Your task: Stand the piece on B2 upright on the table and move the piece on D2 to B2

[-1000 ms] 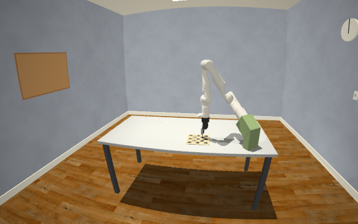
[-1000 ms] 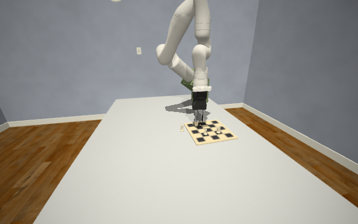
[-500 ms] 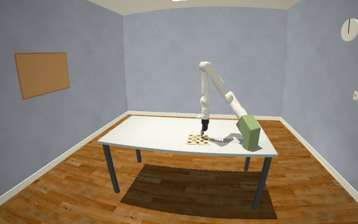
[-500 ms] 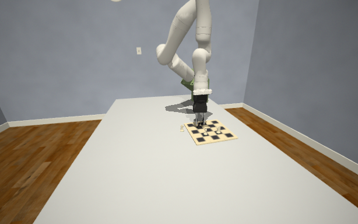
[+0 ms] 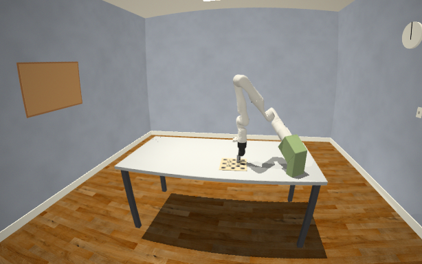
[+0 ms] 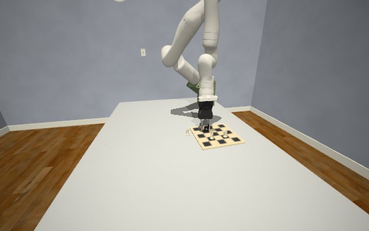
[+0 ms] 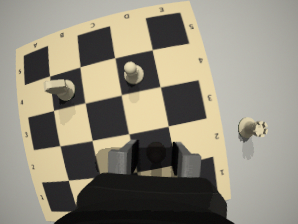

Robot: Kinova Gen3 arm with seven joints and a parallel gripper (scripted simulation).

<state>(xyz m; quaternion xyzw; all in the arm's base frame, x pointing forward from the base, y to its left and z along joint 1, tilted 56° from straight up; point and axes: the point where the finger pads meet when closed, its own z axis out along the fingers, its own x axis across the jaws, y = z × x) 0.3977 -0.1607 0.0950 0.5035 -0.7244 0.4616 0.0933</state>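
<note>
My gripper is now 10 mm above the black piece. Also, from my hand: small chessboard: 50 mm ahead, 30 mm to the left, 30 mm below; then pale piece: 100 mm to the right, 30 mm behind, 10 mm below.
</note>
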